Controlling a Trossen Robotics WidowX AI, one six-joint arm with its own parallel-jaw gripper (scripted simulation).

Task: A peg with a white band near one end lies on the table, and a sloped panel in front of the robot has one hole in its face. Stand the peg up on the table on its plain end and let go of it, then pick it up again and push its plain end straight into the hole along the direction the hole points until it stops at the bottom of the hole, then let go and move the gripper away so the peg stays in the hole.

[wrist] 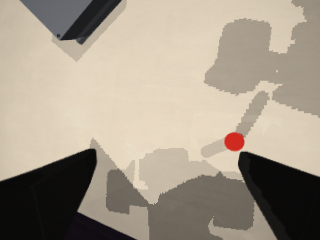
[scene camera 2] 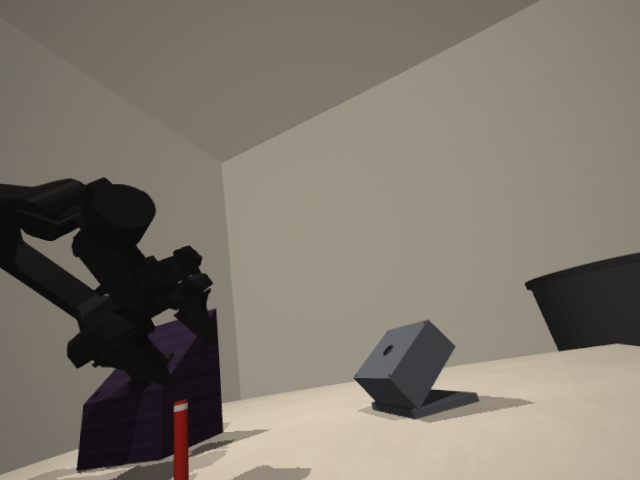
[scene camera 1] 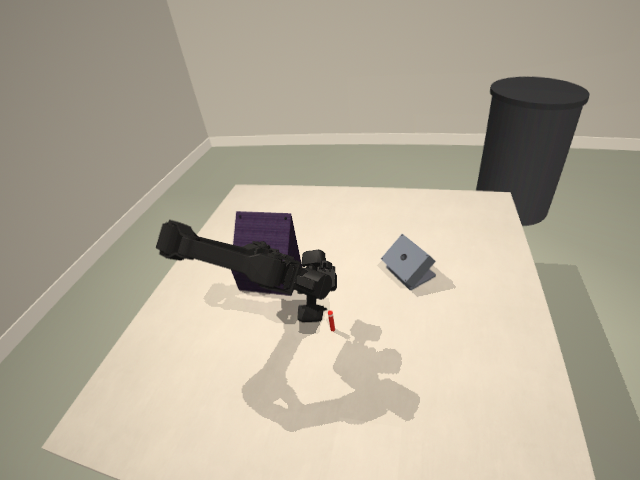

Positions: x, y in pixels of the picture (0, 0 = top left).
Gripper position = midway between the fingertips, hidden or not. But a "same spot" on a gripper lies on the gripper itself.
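You'd see my gripper in the wrist view, in scene camera 2 as well, and in scene camera 1 [326, 293]. On my gripper, [wrist: 50, 195] and [scene camera 2: 198, 317] are the same spot.
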